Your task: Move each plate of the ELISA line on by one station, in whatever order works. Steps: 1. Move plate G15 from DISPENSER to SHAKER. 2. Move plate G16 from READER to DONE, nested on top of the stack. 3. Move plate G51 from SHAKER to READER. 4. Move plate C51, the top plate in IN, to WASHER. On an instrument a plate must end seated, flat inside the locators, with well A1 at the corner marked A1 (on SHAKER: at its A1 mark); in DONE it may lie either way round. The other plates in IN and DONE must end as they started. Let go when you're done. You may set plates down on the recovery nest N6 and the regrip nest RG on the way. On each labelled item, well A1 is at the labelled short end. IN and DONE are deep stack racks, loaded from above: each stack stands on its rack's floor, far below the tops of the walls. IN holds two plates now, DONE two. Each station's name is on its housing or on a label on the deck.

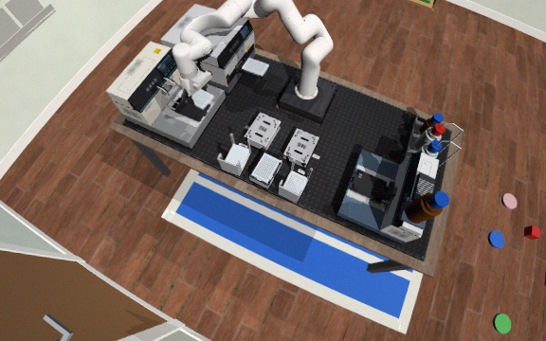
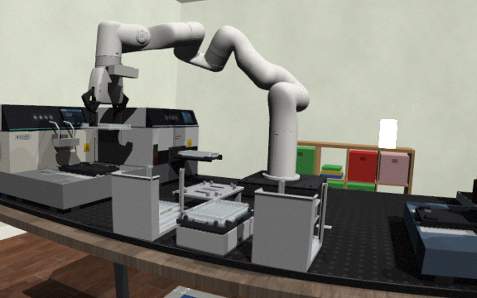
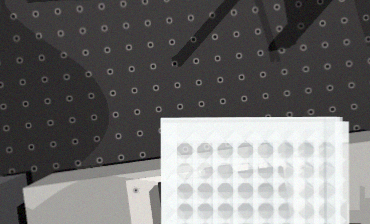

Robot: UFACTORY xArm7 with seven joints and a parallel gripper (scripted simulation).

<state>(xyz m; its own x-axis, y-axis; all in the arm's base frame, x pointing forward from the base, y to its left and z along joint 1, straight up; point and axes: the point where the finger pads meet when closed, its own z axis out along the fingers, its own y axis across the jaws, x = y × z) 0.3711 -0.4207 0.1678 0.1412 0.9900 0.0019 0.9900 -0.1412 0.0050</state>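
Right now the washer nest is 14 cm below my hand and 7 cm to the right of it. From my hand the other things lie so: plate C51 (1 cm below); washer (31 cm to the right, 12 cm below); DONE label (25 cm to the left, 22 cm below, 5 cm ahead).
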